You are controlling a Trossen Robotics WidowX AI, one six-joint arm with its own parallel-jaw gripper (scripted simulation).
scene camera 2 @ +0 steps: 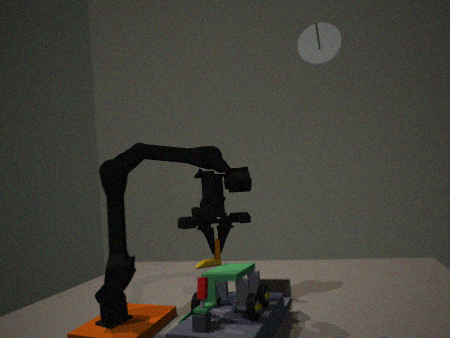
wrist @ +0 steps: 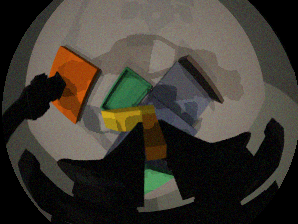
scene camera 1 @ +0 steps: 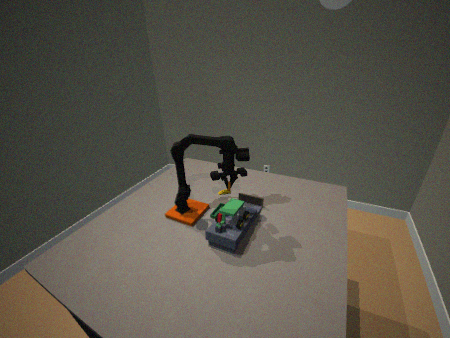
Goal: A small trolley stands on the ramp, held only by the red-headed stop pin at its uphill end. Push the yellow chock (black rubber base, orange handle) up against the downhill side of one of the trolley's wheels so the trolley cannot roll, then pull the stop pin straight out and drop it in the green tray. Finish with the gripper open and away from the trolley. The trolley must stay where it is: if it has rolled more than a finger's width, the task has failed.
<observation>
My gripper carries a yellow chock. Also in view: a trolley and a green tray.
My gripper shows as well in the wrist view.
</observation>
